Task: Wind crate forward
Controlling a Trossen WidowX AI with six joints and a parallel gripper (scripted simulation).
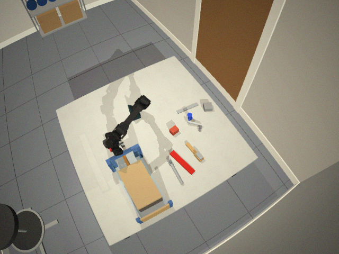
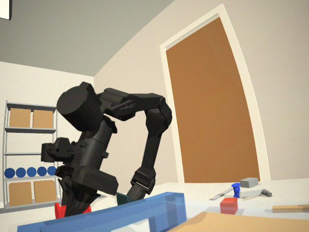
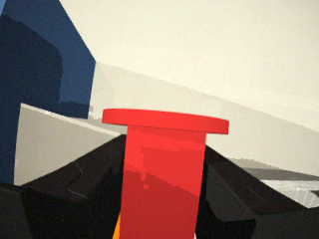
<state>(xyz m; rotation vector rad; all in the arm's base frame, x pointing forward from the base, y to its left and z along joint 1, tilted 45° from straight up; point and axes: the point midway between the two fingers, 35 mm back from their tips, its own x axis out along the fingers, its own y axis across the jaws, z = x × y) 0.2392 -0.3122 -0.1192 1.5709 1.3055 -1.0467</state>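
Now: gripper tip 100 mm past the winch, 60 mm to the right of it and 100 mm above it. The rest, counted from my gripper tip: red bar: 310 mm ahead, 410 mm to the left, 130 mm below; then wooden brush: 300 mm ahead, 530 mm to the left, 110 mm below; then red grip: 20 mm to the left.
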